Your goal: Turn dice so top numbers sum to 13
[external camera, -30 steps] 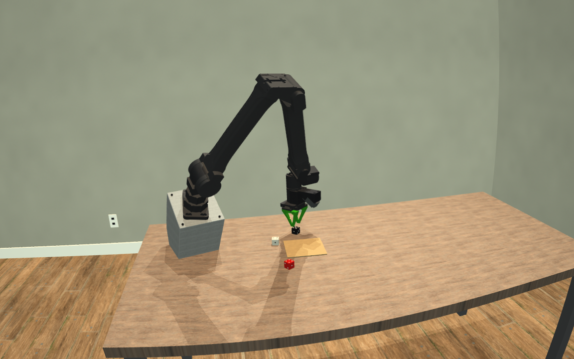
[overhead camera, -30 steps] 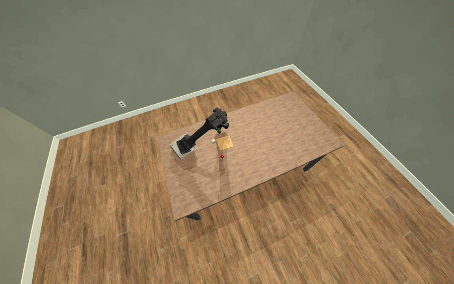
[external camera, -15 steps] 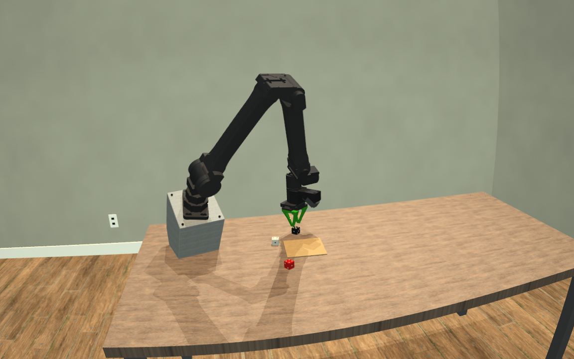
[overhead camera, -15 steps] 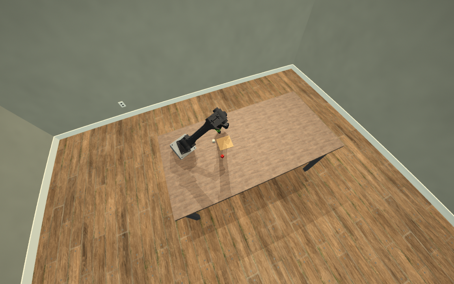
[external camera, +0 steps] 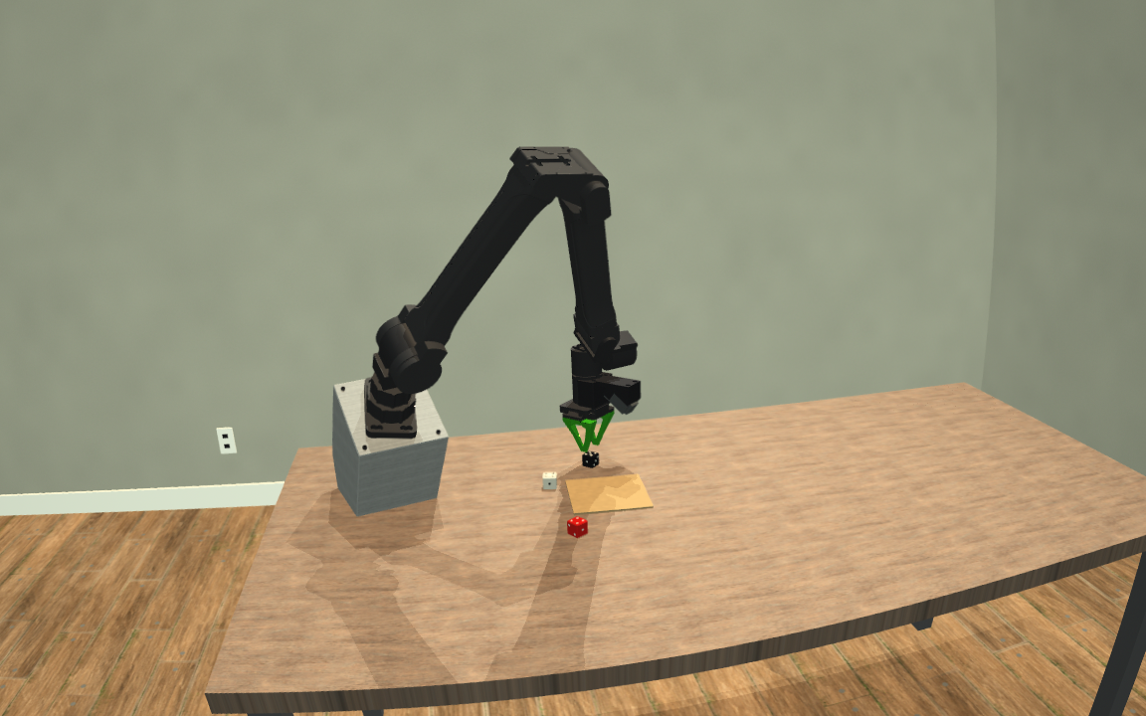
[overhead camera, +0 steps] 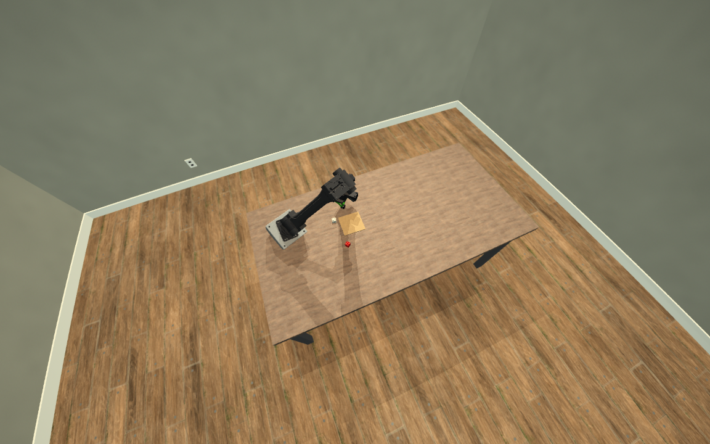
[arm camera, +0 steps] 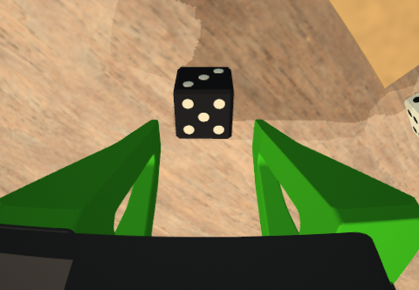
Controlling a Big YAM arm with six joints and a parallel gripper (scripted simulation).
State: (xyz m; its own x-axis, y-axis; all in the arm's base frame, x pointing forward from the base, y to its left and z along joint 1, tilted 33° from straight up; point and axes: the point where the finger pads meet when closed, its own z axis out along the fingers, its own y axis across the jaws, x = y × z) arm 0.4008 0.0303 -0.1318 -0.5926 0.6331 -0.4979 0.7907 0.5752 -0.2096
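The black die is 30 mm below my hand. From my hand the other things lie so: tan mat: 140 mm to the right, 40 mm below, 10 mm behind; then white die: 100 mm behind, 70 mm to the right, 30 mm below; then red die: 260 mm to the right, 110 mm behind, 30 mm below.
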